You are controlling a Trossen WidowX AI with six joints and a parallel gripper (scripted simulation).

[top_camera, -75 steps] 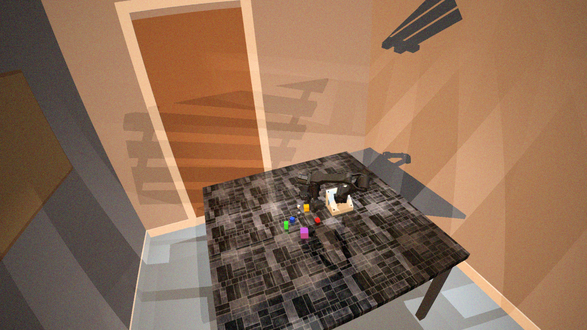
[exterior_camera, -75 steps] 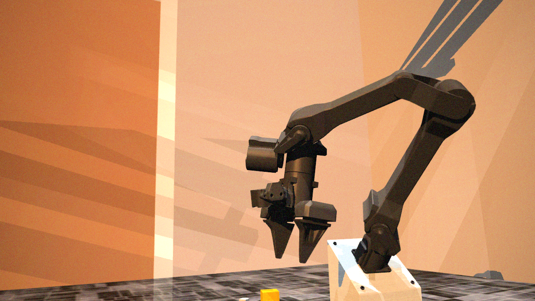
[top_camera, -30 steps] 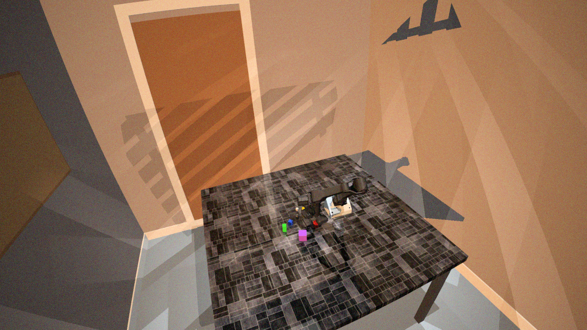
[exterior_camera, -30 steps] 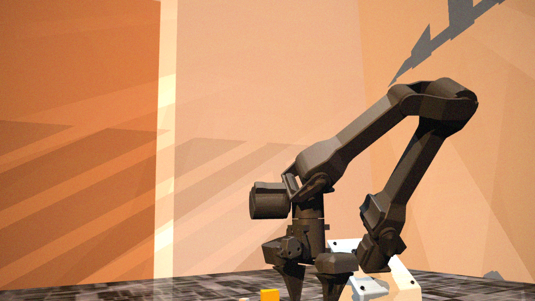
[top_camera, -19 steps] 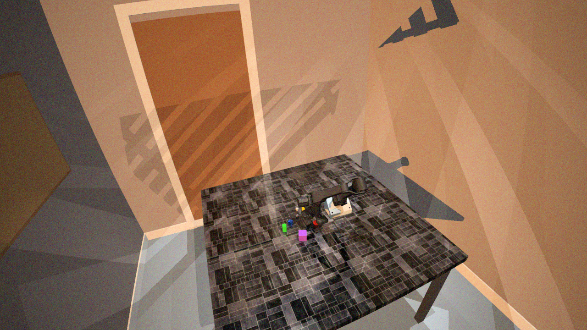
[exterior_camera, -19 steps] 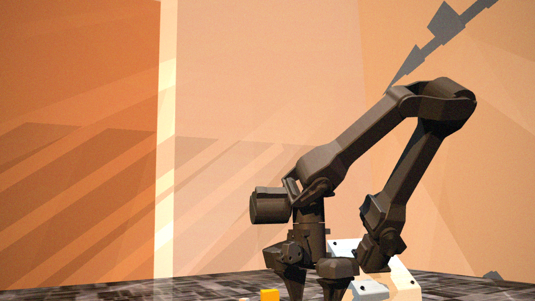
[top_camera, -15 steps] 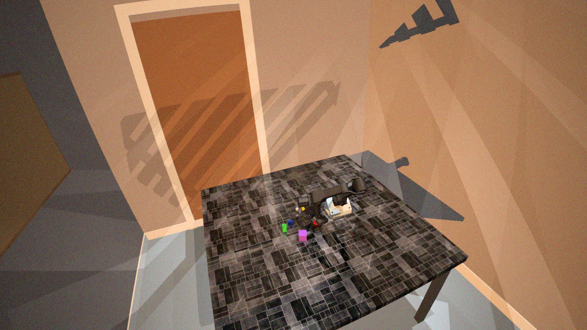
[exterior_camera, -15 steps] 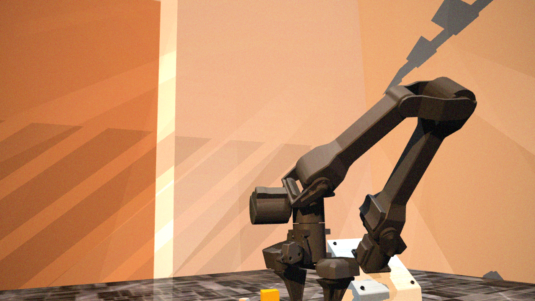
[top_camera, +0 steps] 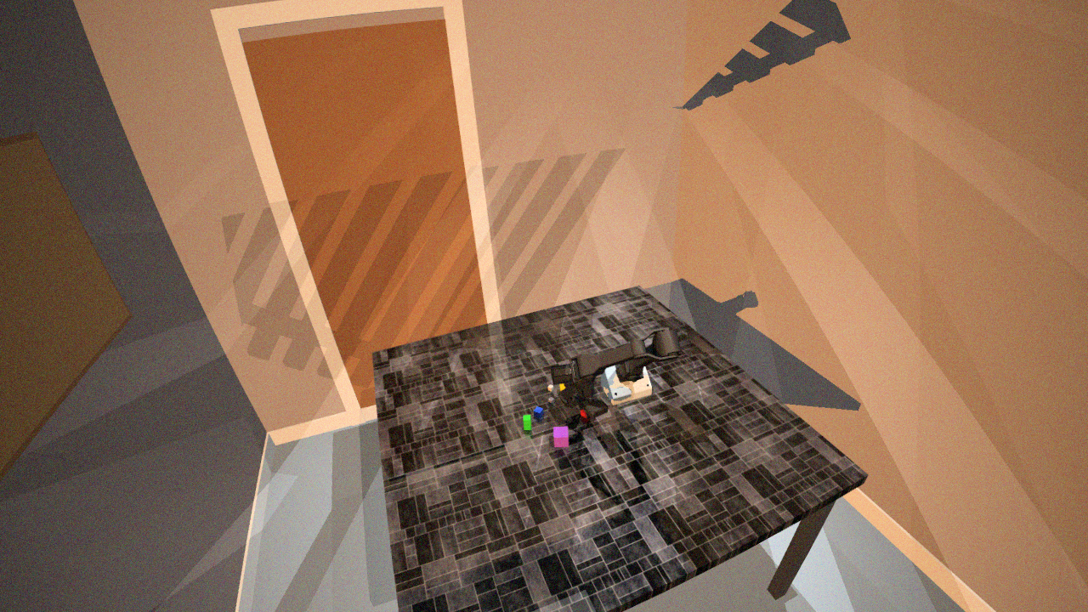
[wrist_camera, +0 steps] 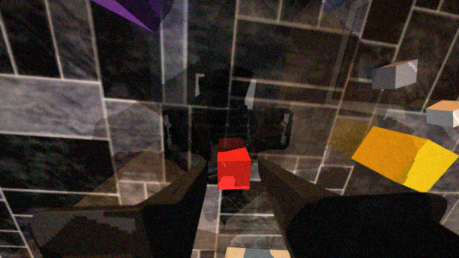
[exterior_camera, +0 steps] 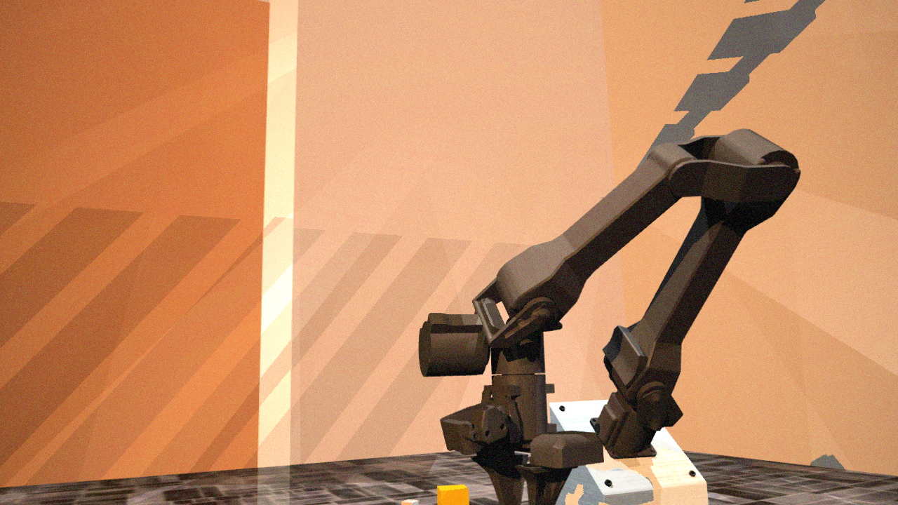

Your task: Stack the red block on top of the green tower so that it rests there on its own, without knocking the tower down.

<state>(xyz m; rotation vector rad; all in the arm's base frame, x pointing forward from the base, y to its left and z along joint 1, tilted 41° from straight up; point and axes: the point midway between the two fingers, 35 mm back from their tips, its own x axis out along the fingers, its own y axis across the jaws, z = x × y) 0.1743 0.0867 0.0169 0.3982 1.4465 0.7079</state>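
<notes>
Right now the blue block is 150 mm ahead of my gripper tip and 50 mm to the right of it. From my gripper tip the other things lie so: yellow block 130 mm to the right, 30 mm ahead, 10 mm above; red block right at my gripper tip; magenta block 110 mm ahead, 80 mm to the left, 10 mm above.
</notes>
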